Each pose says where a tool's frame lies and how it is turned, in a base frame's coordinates. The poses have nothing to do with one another.
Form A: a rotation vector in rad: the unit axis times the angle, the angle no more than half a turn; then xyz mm.
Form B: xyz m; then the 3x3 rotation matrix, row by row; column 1 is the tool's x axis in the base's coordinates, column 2 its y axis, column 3 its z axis. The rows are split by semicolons. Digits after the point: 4 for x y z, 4 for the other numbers.
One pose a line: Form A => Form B
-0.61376, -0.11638, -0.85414, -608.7, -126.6, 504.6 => -0.6087, -0.1266, 0.5046; 0.6619, 0.7359, 0.1427; -0.6709, 0.4966, 0.5507; 0.3344, -0.4602, 0.8224
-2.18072, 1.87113, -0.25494, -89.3, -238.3, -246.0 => -0.0893, -0.2383, -0.2460; 0.1570, -0.9421, 0.2962; -0.9870, -0.1395, 0.0793; -0.0334, -0.3048, -0.9518
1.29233, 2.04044, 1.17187, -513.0, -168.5, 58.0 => -0.5130, -0.1685, 0.0580; -0.4577, 0.5016, 0.7341; 0.8869, 0.1988, 0.4171; 0.0633, 0.8420, -0.5358
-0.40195, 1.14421, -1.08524, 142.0, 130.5, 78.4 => 0.1420, 0.1305, 0.0784; 0.0079, 0.4823, 0.8760; -0.8493, 0.4657, -0.2488; -0.5279, -0.7420, 0.4132
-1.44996, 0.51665, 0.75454, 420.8, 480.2, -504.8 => 0.4208, 0.4802, -0.5048; 0.6747, -0.7270, -0.1272; 0.1443, -0.0391, 0.9888; -0.7238, -0.6855, 0.0785
